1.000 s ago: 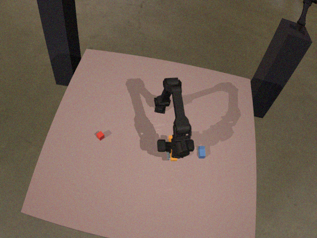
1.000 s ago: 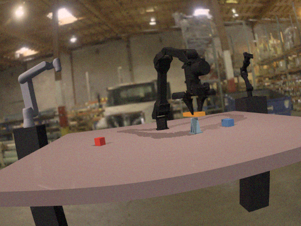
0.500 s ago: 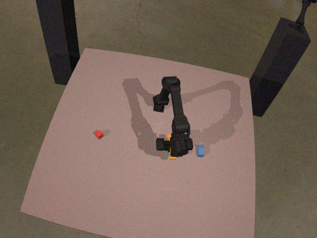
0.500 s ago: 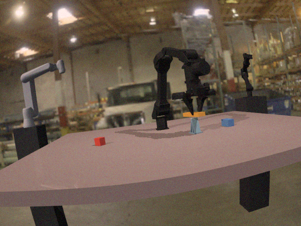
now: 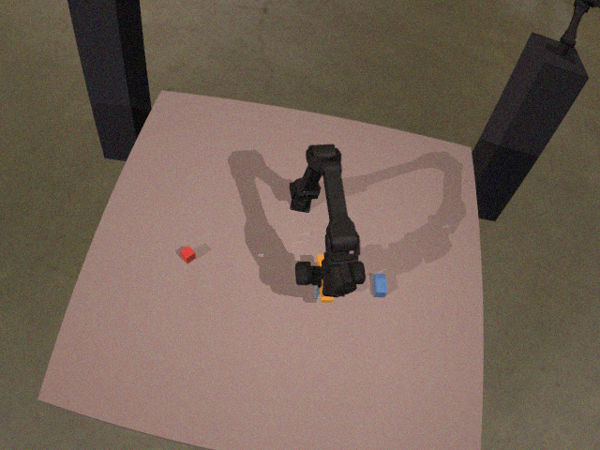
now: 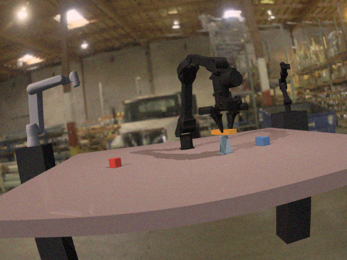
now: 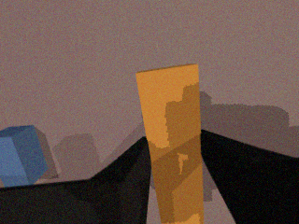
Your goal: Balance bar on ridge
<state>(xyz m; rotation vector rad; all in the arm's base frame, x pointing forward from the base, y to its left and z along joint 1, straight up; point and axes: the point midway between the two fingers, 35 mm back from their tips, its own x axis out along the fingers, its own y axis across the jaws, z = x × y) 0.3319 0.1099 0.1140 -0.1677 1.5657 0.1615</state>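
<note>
Now: gripper tip 3 cm past the orange bar and 1 cm to the left of it. Round my gripper tip: blue block: 17 cm to the left, 7 cm behind, 6 cm below; red cube: 42 cm to the right, 6 cm below, 5 cm behind.
</note>
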